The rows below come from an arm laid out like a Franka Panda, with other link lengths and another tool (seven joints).
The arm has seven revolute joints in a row. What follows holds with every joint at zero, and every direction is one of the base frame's. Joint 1 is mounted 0.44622 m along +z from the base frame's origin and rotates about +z. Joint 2 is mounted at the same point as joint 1 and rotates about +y. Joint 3 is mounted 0.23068 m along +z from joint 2 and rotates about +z. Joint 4 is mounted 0.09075 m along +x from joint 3 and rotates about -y. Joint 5 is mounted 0.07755 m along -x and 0.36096 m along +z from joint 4 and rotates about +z. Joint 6 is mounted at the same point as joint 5 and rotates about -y. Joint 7 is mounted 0.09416 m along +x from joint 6 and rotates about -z. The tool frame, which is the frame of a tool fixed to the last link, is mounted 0.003 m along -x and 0.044 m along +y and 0.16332 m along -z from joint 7; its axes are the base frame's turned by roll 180, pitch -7 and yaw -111 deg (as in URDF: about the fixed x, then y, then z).
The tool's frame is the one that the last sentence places.
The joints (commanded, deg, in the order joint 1, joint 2, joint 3, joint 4, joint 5, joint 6, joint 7), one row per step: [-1.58 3.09 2.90 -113.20 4.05 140.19 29.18]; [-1.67 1.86 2.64 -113.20 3.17 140.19 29.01]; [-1.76 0.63 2.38 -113.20 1.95 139.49 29.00]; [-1.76 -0.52 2.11 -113.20 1.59 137.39 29.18]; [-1.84 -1.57 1.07 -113.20 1.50 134.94 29.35]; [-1.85 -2.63 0.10 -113.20 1.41 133.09 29.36]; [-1.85 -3.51 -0.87 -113.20 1.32 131.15 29.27]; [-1.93 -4.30 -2.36 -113.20 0.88 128.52 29.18]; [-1.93 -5.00 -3.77 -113.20 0.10 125.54 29.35]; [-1.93 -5.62 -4.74 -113.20 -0.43 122.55 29.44]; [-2.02 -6.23 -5.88 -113.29 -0.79 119.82 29.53]
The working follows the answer.
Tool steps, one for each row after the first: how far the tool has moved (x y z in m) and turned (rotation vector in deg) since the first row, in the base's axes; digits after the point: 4 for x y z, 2 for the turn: [-0.0009 -0.0040 0.0129 -0.91 -1.25 0.19]; [-0.0033 -0.0081 0.0234 -2.06 -1.80 0.39]; [-0.0080 -0.0110 0.0295 -2.34 -0.84 0.18]; [-0.0127 -0.0230 0.0336 -2.34 0.58 -0.97]; [-0.0170 -0.0333 0.0395 -2.37 1.39 -1.87]; [-0.0217 -0.0434 0.0432 -2.38 2.47 -2.66]; [-0.0280 -0.0599 0.0438 -2.59 4.34 -3.91]; [-0.0356 -0.0750 0.0423 -2.94 6.69 -5.15]; [-0.0434 -0.0850 0.0404 -3.09 9.10 -5.97]; [-0.0515 -0.0973 0.0384 -2.99 11.37 -7.10]
Tool pose at each row, in the base's axes (x y z in m, rotation vector in deg; rounded; the steps above come from the unrounded poses): [0.6307 0.0554 0.4805 -52.67 153.89 -9.95]; [0.6297 0.0514 0.4934 -52.77 152.78 -11.66]; [0.6273 0.0474 0.5039 -53.19 152.33 -13.39]; [0.6227 0.0444 0.5100 -53.31 153.35 -13.44]; [0.6179 0.0325 0.5141 -52.24 155.24 -13.12]; [0.6136 0.0221 0.5200 -51.31 156.44 -13.03]; [0.6090 0.0120 0.5237 -50.58 157.82 -12.77]; [0.6026 -0.0045 0.5243 -49.52 160.19 -12.56]; [0.5951 -0.0196 0.5229 -48.61 163.00 -12.36]; [0.5872 -0.0296 0.5209 -48.22 165.66 -11.71]; [0.5791 -0.0419 0.5189 -47.22 168.27 -10.83]

